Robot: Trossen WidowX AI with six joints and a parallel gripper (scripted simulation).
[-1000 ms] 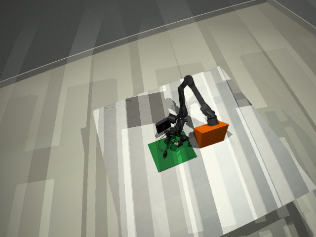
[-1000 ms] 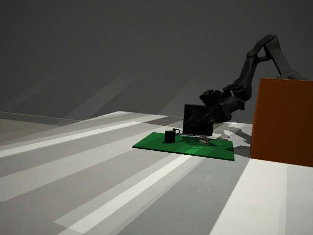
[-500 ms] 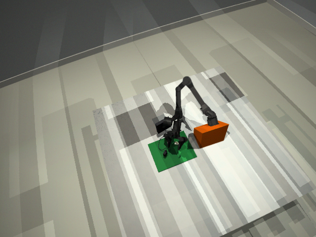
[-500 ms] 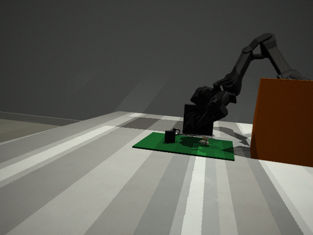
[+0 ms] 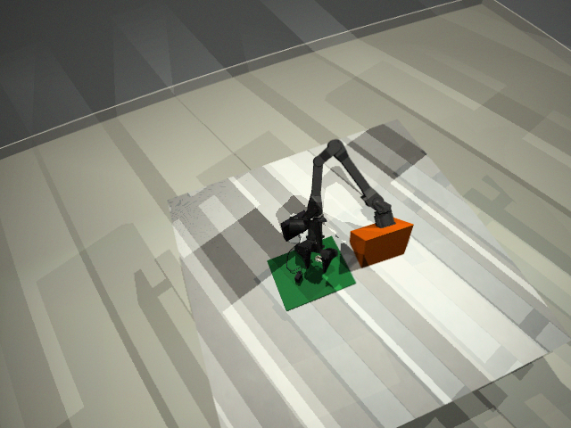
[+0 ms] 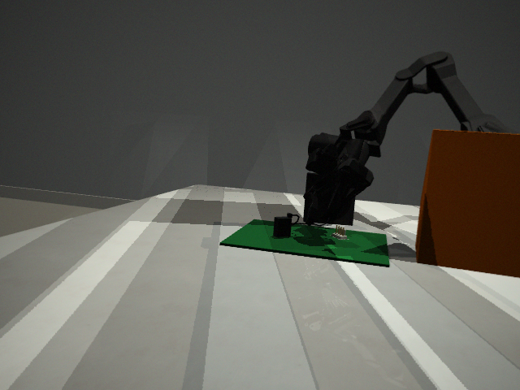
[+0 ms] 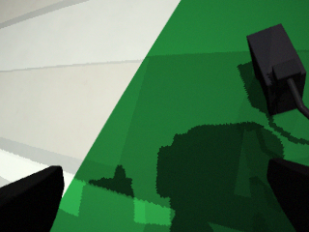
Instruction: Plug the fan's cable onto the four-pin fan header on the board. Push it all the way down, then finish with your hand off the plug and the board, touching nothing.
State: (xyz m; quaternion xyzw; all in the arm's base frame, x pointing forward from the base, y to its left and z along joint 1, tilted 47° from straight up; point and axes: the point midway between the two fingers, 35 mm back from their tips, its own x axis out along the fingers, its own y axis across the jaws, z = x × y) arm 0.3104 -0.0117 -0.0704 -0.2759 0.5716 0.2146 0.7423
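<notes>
Right now my gripper tip is 7 cm short of the black fan plug and 3 cm above it. Also, from my gripper tip: green board (7 cm below, 3 cm to the right, 2 cm ahead); then four-pin fan header (7 cm to the right, 5 cm below, 3 cm behind).
</notes>
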